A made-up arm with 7 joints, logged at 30 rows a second.
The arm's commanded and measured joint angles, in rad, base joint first. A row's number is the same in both.
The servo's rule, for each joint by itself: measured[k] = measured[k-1] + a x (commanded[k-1-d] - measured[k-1]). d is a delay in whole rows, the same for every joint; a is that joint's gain. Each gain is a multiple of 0.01, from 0.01 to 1. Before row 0 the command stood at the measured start. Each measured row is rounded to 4 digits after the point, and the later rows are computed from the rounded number. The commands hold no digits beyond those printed.
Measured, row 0:
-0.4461 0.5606 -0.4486 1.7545 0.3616 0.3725 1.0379
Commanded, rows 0 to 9:
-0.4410 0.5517 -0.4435 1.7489 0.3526 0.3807 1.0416
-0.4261 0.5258 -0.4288 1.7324 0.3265 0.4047 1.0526
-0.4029 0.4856 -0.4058 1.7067 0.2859 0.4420 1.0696
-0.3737 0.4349 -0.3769 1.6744 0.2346 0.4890 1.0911
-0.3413 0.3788 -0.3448 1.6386 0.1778 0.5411 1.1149
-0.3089 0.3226 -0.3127 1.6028 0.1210 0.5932 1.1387
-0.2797 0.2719 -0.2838 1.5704 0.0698 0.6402 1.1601
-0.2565 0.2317 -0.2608 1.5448 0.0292 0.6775 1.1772
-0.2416 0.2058 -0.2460 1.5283 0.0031 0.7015 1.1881
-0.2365 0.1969 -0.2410 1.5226 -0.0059 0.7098 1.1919
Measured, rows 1 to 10:
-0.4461 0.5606 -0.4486 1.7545 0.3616 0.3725 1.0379
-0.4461 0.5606 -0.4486 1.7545 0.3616 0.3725 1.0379
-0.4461 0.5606 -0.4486 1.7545 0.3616 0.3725 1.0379
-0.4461 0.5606 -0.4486 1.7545 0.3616 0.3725 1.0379
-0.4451 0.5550 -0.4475 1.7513 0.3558 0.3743 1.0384
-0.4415 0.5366 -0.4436 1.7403 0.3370 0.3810 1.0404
-0.4342 0.5045 -0.4357 1.7208 0.3043 0.3944 1.0445
-0.4227 0.4607 -0.4234 1.6939 0.2597 0.4152 1.0510
-0.4072 0.4091 -0.4069 1.6618 0.2073 0.4429 1.0599
-0.3885 0.3546 -0.3871 1.6276 0.1521 0.4760 1.0709
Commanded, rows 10 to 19:
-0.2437 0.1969 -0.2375 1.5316 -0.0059 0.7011 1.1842
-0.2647 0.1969 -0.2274 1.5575 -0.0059 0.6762 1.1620
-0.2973 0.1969 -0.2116 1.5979 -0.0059 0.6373 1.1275
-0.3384 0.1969 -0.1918 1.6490 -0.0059 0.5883 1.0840
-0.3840 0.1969 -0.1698 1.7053 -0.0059 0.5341 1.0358
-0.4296 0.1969 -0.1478 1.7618 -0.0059 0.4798 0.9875
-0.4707 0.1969 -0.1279 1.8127 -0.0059 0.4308 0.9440
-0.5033 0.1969 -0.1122 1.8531 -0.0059 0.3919 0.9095
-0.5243 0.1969 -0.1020 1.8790 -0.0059 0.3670 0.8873
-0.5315 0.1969 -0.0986 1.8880 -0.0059 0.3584 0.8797
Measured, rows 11 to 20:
-0.3678 0.3025 -0.3654 1.5944 0.0994 0.5121 1.0834
-0.3467 0.2579 -0.3434 1.5656 0.0545 0.5485 1.0965
-0.3267 0.2251 -0.3229 1.5440 0.0216 0.5822 1.1093
-0.3096 0.2073 -0.3057 1.5316 0.0040 0.6103 1.1209
-0.2971 0.2007 -0.2914 1.5316 -0.0023 0.6303 1.1298
-0.2909 0.1983 -0.2780 1.5466 -0.0046 0.6404 1.1343
-0.2921 0.1974 -0.2641 1.5764 -0.0054 0.6397 1.1333
-0.3009 0.1971 -0.2489 1.6185 -0.0057 0.6284 1.1264
-0.3167 0.1970 -0.2323 1.6688 -0.0058 0.6077 1.1137
-0.3382 0.1969 -0.2146 1.7227 -0.0059 0.5796 1.0960

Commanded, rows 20 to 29:
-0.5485 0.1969 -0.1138 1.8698 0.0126 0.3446 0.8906
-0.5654 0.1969 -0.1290 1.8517 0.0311 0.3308 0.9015
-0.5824 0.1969 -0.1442 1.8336 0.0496 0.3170 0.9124
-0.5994 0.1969 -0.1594 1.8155 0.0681 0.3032 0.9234
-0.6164 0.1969 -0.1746 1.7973 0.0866 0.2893 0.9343
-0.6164 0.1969 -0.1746 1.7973 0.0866 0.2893 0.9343
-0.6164 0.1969 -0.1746 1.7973 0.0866 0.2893 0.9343
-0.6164 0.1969 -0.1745 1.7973 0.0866 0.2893 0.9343
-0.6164 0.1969 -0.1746 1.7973 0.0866 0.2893 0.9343
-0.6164 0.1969 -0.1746 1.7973 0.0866 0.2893 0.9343
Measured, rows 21 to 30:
-0.3634 0.1969 -0.1964 1.7749 -0.0059 0.5469 1.0747
-0.3900 0.1969 -0.1787 1.8203 -0.0059 0.5128 1.0516
-0.4155 0.1969 -0.1626 1.8543 -0.0059 0.4807 1.0286
-0.4375 0.1969 -0.1492 1.8738 -0.0059 0.4538 1.0078
-0.4586 0.1969 -0.1418 1.8715 0.0059 0.4298 0.9914
-0.4789 0.1969 -0.1391 1.8600 0.0220 0.4080 0.9788
-0.4986 0.1969 -0.1402 1.8447 0.0397 0.3880 0.9695
-0.5178 0.1969 -0.1442 1.8278 0.0579 0.3693 0.9630
-0.5365 0.1969 -0.1506 1.8101 0.0763 0.3517 0.9590
-0.5517 0.1969 -0.1556 1.8027 0.0829 0.3380 0.9555

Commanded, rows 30 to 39:
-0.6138 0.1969 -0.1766 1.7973 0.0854 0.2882 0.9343
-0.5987 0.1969 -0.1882 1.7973 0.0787 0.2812 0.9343
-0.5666 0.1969 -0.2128 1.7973 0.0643 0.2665 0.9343
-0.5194 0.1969 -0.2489 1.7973 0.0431 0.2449 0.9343
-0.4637 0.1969 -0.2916 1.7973 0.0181 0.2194 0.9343
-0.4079 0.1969 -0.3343 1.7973 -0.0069 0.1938 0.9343
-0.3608 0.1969 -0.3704 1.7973 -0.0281 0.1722 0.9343
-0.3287 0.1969 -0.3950 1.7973 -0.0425 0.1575 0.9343
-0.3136 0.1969 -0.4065 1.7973 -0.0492 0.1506 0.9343
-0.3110 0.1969 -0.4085 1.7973 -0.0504 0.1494 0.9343
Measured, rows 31 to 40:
-0.5640 0.1969 -0.1596 1.7996 0.0853 0.3273 0.9525
-0.5740 0.1969 -0.1627 1.7983 0.0861 0.3189 0.9500
-0.5821 0.1969 -0.1652 1.7977 0.0864 0.3124 0.9478
-0.5886 0.1969 -0.1672 1.7975 0.0865 0.3073 0.9459
-0.5934 0.1969 -0.1692 1.7974 0.0858 0.3031 0.9443
-0.5944 0.1969 -0.1732 1.7973 0.0813 0.2983 0.9429
-0.5891 0.1969 -0.1815 1.7973 0.0704 0.2913 0.9417
-0.5759 0.1969 -0.1957 1.7973 0.0529 0.2811 0.9407
-0.5546 0.1969 -0.2158 1.7973 0.0306 0.2675 0.9398
-0.5267 0.1969 -0.2407 1.7973 0.0066 0.2513 0.9390

